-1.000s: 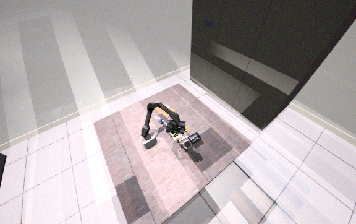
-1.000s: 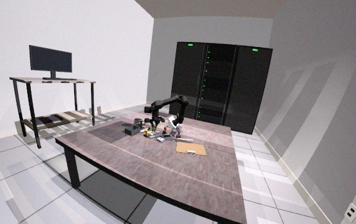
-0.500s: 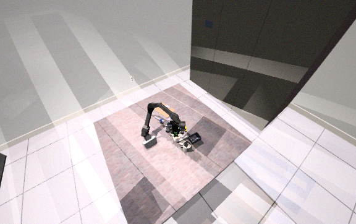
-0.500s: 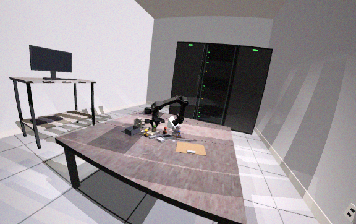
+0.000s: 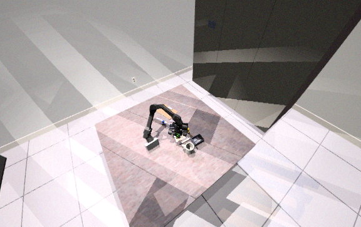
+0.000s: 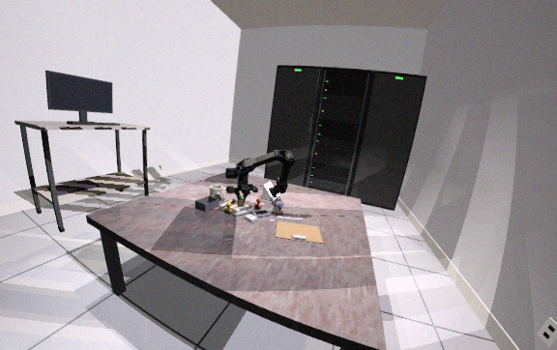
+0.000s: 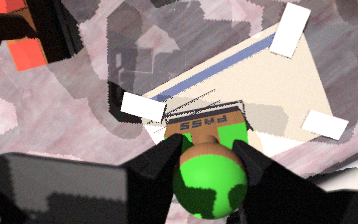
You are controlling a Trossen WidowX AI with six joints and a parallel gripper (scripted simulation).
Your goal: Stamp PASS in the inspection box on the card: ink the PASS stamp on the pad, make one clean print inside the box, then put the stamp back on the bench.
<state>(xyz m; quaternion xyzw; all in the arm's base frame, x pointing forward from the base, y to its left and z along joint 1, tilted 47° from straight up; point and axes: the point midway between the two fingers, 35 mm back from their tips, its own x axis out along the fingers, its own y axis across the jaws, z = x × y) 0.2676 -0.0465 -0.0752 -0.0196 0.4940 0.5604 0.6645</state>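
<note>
Now: the PASS stamp right at my gripper tip. The rest, counted from my gripper tip: white rod (2 cm ahead, 8 cm to the right, 1 cm below); then card (2 cm ahead, 3 cm below); then red-knobbed stamp (4 cm behind, 10 cm to the left).
</note>
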